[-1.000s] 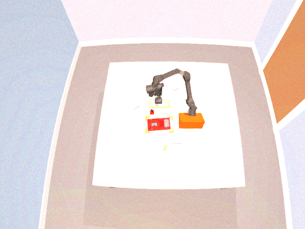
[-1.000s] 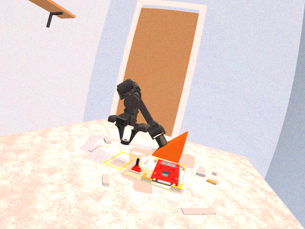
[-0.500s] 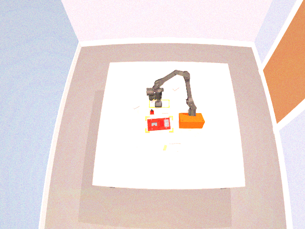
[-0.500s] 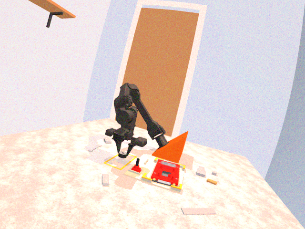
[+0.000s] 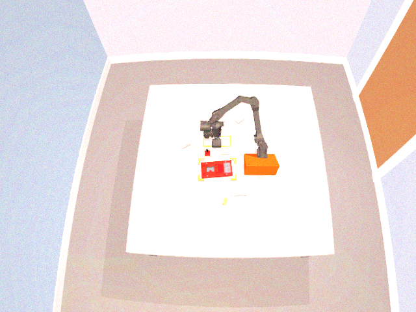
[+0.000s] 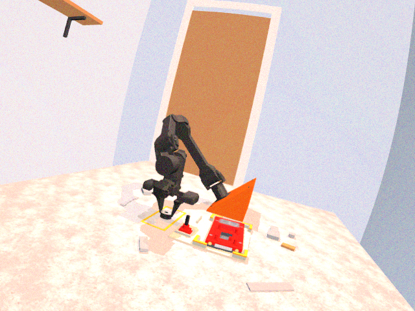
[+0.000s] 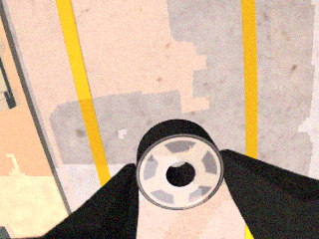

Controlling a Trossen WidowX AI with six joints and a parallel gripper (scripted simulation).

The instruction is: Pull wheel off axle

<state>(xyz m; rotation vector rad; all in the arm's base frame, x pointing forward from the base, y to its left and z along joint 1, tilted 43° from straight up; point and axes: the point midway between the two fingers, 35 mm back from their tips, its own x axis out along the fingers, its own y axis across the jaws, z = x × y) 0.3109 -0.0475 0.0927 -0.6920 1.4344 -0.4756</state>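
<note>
Right now the wheel is right at my gripper tip. From my gripper tip the other things lie so: black axle 50 mm ahead, 100 mm to the left, 20 mm above.
</note>
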